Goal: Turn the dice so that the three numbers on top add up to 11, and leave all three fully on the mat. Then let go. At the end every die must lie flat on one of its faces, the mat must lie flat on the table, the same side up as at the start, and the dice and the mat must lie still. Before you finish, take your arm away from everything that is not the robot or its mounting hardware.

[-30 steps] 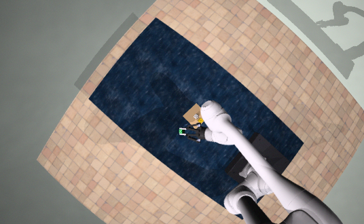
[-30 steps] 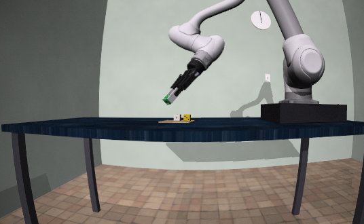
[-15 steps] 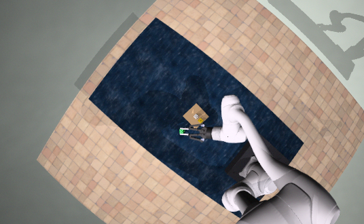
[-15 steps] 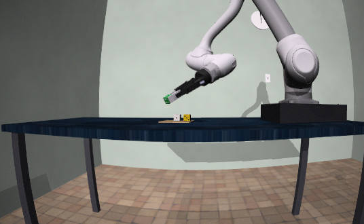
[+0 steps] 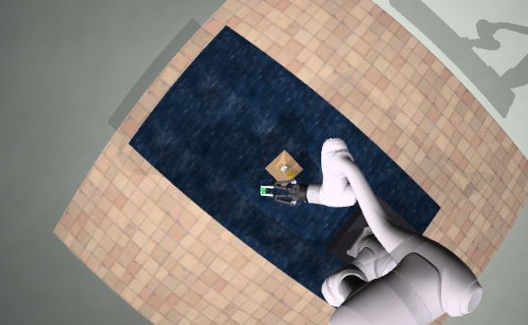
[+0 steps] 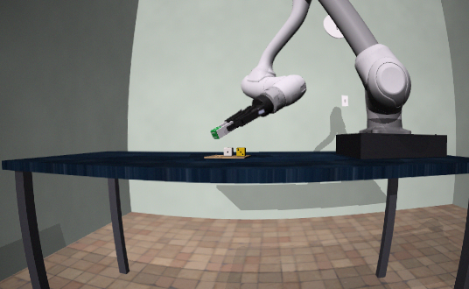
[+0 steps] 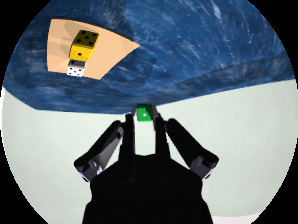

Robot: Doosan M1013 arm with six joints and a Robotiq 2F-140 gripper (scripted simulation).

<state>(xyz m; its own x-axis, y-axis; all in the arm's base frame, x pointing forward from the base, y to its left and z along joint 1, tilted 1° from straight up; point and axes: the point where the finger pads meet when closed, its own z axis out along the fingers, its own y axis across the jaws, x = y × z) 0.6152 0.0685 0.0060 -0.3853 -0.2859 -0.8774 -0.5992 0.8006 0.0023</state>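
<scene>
The yellow die is 130 mm to the right of my hand, 80 mm below it and 50 mm behind it. Round my hand: white die 130 mm to the right, 80 mm below, 10 mm behind; green die 20 mm ahead, 10 mm to the left, 10 mm below; tan mat 130 mm to the right, 90 mm below, 10 mm behind.
</scene>
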